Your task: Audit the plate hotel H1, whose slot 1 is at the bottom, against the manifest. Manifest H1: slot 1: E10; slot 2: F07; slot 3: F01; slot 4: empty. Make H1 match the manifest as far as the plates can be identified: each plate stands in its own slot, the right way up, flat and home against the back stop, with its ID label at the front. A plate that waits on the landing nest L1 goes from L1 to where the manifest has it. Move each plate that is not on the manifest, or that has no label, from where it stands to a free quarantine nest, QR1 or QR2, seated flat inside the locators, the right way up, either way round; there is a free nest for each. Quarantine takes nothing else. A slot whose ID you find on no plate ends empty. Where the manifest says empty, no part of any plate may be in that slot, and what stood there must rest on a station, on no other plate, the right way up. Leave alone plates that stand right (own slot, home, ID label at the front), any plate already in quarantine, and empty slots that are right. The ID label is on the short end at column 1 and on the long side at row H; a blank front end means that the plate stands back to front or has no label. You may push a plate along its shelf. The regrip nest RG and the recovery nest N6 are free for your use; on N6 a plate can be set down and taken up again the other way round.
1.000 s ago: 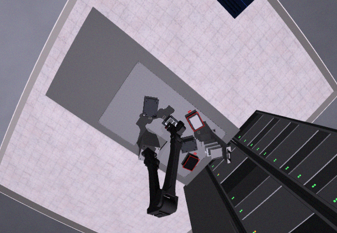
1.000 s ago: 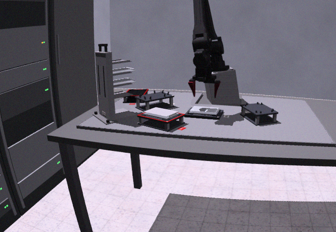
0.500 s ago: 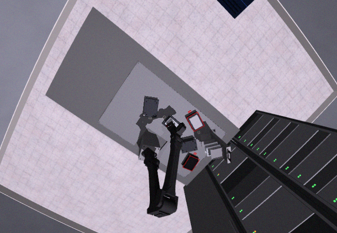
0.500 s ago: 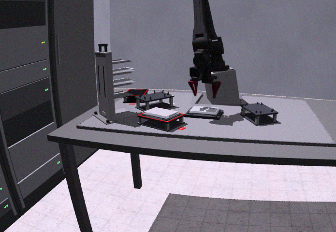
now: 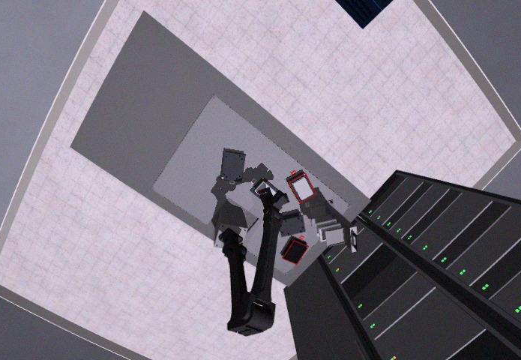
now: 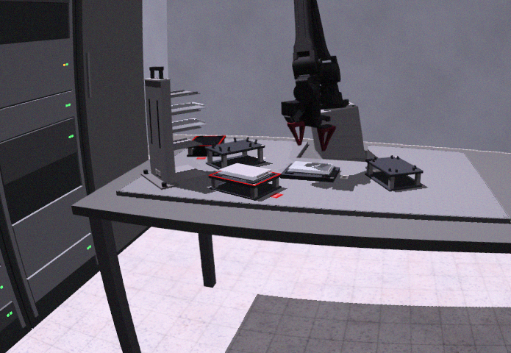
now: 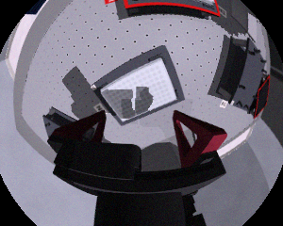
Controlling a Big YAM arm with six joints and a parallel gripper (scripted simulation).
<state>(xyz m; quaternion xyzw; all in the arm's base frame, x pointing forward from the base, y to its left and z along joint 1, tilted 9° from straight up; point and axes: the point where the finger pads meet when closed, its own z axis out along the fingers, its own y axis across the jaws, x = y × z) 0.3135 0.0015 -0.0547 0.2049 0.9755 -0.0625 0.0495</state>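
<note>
Right now the N6 tag is 10 mm behind my hand, 100 mm to the left of it and 90 mm below it. From my hand the other things lie so: red-edged nest (160 mm behind, 450 mm to the right, 60 mm below); plate hotel H1 (190 mm ahead, 420 mm to the right, 60 mm above).
</note>
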